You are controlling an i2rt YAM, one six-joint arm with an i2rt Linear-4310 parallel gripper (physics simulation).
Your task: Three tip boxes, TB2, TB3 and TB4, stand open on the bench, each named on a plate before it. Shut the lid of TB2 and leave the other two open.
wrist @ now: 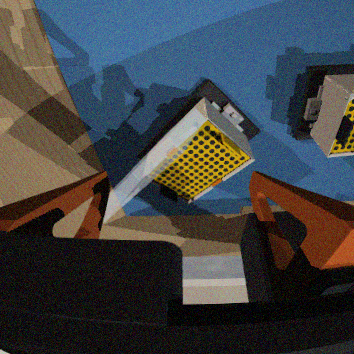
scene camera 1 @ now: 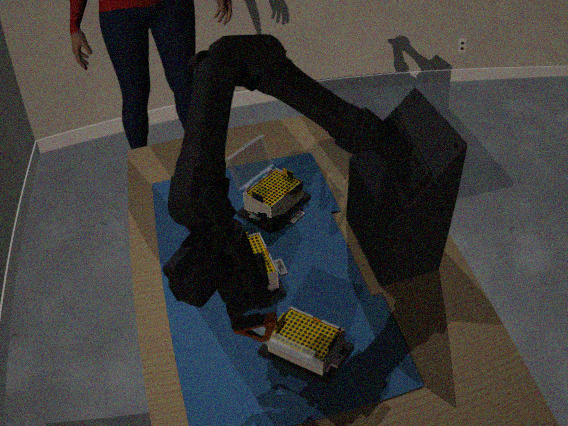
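Seen in the pictures: gripper, between the fingertips: (wrist: 178,178) (scene camera 1: 260,318); arm's base, origin of its link: (scene camera 1: 401,152).
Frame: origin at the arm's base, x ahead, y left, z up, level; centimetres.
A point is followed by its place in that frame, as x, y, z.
Observation:
The nearest tip box (scene camera 1: 306,334) @[23.7, 25.8, -19.8] (wrist: 202,162) @[24.5, 25.1, -19.8], with a yellow perforated rack, sits turned at an angle. Its clear lid (wrist: 145,162) @[31.6, 30.5, -11.3] stands open on its left side in the wrist view, seen nearly edge-on. My gripper (scene camera 1: 268,331) @[31.7, 28.0, -9.8] (wrist: 178,178) @[31.7, 28.0, -9.8] is open and empty, low beside this box; the lid's far end lies close to the left finger in the wrist view, and contact cannot be told. The middle tip box (scene camera 1: 263,260) (wrist: 341,117) @[32.5, 10.6, -19.5] is partly hidden by my arm; its lid is hidden. The back tip box (scene camera 1: 274,192) @[24.7, -15.1, -19.7] has its clear lid (scene camera 1: 247,162) @[30.2, -21.9, -15.1] raised. Plate names are unreadable.
A blue mat (scene camera 1: 192,350) @[46.1, 23.2, -25.4] (wrist: 165,30) @[38.0, 30.2, -25.5] lies on the wooden bench (scene camera 1: 142,240) @[58.1, -10.3, -25.8] (wrist: 30,125) @[25.6, 51.6, -25.8]. The middle box's name plate (scene camera 1: 281,266) @[25.6, 3.1, -25.3] is beside it. The arm's dark base block (scene camera 1: 400,225) @[3.2, 12.0, -8.2] stands at the right. A person (scene camera 1: 150,55) stands behind the bench.

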